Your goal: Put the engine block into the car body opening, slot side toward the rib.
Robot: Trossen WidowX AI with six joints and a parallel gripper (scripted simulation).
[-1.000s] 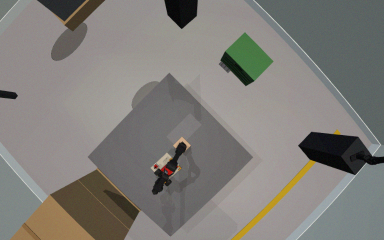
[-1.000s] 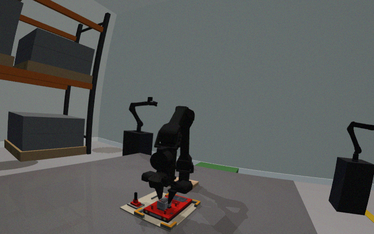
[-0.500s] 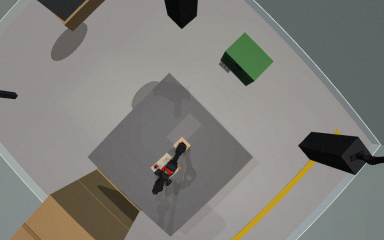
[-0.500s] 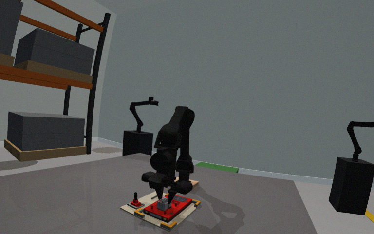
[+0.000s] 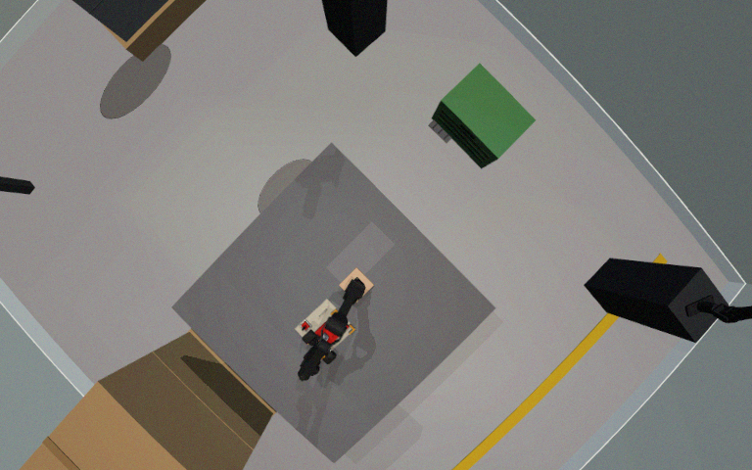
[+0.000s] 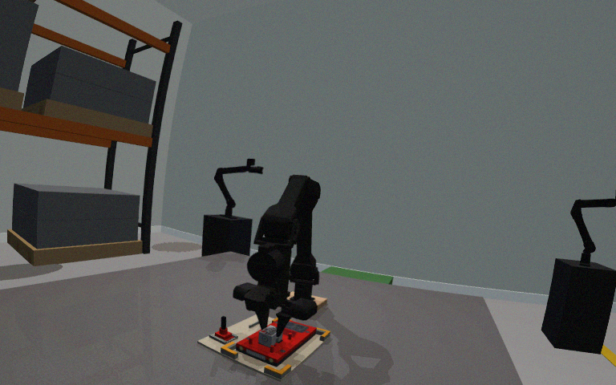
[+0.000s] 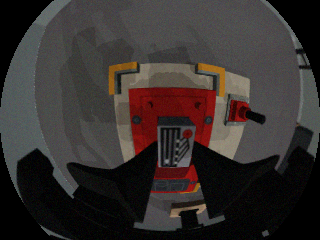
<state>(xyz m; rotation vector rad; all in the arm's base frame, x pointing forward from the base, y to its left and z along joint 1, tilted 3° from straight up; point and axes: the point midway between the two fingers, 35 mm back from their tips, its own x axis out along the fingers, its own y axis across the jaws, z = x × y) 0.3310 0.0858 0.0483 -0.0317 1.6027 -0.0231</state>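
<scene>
Now: the black post 110 mm to the right of my gripper tip, 30 mm ahead of it and 10 mm below it. From my gripper tip the other things lie so: engine block 10 mm below.
</scene>
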